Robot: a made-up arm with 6 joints. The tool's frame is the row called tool. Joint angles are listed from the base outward.
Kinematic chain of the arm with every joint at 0, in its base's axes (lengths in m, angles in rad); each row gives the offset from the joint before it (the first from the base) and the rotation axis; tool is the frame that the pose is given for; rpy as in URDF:
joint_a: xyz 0 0 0.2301 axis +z
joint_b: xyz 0 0 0 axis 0 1 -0.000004
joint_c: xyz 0.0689 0 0.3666 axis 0 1 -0.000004
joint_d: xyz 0.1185 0 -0.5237 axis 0 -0.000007 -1
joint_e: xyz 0 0 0 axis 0 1 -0.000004
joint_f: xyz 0.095 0 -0.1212 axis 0 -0.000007 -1
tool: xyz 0 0 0 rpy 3.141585 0 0
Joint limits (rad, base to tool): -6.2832..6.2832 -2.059..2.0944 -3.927..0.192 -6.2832..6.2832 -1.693..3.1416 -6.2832..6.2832
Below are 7 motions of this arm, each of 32 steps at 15 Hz.
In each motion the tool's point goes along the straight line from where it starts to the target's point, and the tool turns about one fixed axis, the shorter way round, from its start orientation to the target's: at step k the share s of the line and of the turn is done. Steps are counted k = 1, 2, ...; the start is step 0. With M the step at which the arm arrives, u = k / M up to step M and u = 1 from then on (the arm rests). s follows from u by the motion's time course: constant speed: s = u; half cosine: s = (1 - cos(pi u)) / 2; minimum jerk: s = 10 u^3 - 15 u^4 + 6 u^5.
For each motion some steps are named. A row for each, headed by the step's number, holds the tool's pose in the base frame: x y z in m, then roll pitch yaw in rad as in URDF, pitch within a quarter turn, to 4 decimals.
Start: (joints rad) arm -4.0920 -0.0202 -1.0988 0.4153 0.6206 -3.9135
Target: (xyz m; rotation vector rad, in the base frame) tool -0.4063 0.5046 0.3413 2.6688 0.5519 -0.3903
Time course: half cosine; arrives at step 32
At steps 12, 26, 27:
12: -0.4155 0.5650 0.3919 3.0812 0.4828 -0.2013
26: -0.4074 0.5120 0.3475 2.8397 0.3562 0.2804
27: -0.4071 0.5098 0.3456 2.8287 0.3533 0.3006

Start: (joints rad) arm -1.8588 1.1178 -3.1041 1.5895 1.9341 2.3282
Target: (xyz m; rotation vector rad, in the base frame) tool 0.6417 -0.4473 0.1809 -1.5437 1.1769 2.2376
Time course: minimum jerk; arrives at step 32
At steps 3, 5, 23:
3: -0.0900 -0.8365 0.6659 1.9187 1.1863 1.9653
5: -0.0734 -0.8276 0.6548 1.9134 1.1773 2.0124
23: 0.5391 -0.5019 0.2489 1.3888 1.0061 -2.8173

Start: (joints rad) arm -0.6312 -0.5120 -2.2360 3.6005 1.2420 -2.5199
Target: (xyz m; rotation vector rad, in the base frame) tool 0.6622 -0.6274 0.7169 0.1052 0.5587 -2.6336
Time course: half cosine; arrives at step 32
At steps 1, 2, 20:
1: -0.0592 -0.0031 1.2593 0.4538 0.8013 -2.6088
2: -0.0539 -0.0076 1.2554 0.4458 0.7973 -2.6125
20: 0.4390 -0.4342 0.8847 -0.1565 0.3647 -2.7485

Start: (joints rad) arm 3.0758 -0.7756 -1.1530 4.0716 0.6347 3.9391
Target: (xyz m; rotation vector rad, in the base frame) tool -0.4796 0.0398 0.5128 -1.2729 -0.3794 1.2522
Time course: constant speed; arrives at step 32
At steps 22, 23, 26, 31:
22: -0.4504 0.0341 0.6294 -1.0862 0.3988 1.1726
23: -0.4533 0.0347 0.6177 -1.0970 0.3998 1.1725
26: -0.4621 0.0364 0.5827 -1.1295 0.4029 1.1722
31: -0.4767 0.0392 0.5245 -1.1836 0.4080 1.1715

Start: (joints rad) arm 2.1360 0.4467 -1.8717 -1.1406 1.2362 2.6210
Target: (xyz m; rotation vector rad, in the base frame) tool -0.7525 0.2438 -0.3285 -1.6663 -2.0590 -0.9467
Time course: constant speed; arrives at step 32
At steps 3, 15, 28, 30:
3: -0.4393 0.7323 0.4395 -2.1257 -0.5805 -0.3134
15: -0.5689 0.5302 0.1217 -2.5965 -0.9228 0.5106
28: -0.7093 0.3112 -0.2226 2.8959 -0.8029 1.6634
30: -0.7309 0.2775 -0.2755 2.8223 -0.7417 1.7957

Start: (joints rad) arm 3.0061 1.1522 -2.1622 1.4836 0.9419 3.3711
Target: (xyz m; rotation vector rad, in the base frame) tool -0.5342 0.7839 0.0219 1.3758 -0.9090 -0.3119
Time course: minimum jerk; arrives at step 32
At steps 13, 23, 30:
13: -0.8400 0.3195 0.0449 1.9017 -0.5354 -0.8834
23: -0.5976 0.6877 0.0267 1.6958 -0.4125 -0.8255
30: -0.5352 0.7824 0.0220 1.6459 -0.3794 -0.8156

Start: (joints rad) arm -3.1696 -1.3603 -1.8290 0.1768 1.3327 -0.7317
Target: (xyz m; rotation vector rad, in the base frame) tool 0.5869 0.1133 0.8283 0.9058 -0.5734 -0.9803
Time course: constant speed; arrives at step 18
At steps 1, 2, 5, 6, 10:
1: 0.4093 -0.0201 1.0063 1.1504 -0.7448 -1.1154
2: 0.4197 -0.0123 0.9958 1.1405 -0.7023 -1.1103
5: 0.4511 0.0113 0.9644 1.1141 -0.5748 -1.0991
6: 0.4615 0.0191 0.9540 1.1061 -0.5322 -1.0964
10: 0.5033 0.0505 0.9121 1.0769 -0.3618 -1.0897

